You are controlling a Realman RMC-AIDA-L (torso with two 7-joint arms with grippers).
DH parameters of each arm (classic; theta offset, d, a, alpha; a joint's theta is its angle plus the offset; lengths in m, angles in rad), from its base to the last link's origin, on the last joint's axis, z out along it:
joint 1: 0 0.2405 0 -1.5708
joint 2: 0 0 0 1.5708
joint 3: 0 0.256 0 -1.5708
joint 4: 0 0 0 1.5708
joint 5: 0 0.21 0 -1.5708
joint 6: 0 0 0 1.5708
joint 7: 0 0.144 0 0
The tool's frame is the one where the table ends.
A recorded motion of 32 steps. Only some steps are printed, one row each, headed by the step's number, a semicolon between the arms.
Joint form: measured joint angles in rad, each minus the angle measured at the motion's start. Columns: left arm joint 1, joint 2, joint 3, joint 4, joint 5, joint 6, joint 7; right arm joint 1, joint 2, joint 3, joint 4, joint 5, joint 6, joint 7.
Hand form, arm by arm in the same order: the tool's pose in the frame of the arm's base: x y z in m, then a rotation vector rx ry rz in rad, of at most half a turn. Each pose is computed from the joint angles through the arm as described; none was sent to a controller.
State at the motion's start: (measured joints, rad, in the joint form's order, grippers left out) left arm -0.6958 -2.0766 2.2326 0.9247 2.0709 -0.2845 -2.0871; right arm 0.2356 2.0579 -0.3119 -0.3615 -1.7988 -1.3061 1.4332
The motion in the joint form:
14: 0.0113 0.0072 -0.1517 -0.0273 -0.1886 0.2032 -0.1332; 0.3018 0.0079 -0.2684 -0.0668 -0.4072 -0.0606 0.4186
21: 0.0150 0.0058 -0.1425 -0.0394 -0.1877 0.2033 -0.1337; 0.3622 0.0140 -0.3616 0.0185 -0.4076 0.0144 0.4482
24: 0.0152 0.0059 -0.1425 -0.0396 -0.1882 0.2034 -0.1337; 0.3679 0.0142 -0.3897 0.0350 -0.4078 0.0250 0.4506
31: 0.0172 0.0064 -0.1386 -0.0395 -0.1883 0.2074 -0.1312; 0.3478 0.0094 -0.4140 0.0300 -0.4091 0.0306 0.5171
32: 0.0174 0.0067 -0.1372 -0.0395 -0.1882 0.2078 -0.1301; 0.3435 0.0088 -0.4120 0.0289 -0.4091 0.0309 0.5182
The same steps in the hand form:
14: -0.1183 0.4174 -0.0969 -2.1831 -0.3034 -0.3938; 0.3117 0.3111 -0.0386 -2.4342 1.5850 0.5724
21: -0.1236 0.4155 -0.0999 -2.1900 -0.3075 -0.3753; 0.2992 0.3140 -0.0651 -2.4992 1.6232 0.4641
24: -0.1238 0.4155 -0.0999 -2.1899 -0.3083 -0.3750; 0.2989 0.3113 -0.0704 -2.5192 1.6294 0.4293
31: -0.1249 0.4144 -0.1010 -2.1964 -0.3059 -0.3689; 0.3071 0.3055 -0.0693 -2.4652 1.7222 0.3985
32: -0.1250 0.4142 -0.1012 -2.1979 -0.3038 -0.3671; 0.3085 0.3047 -0.0687 -2.4580 1.7273 0.3999

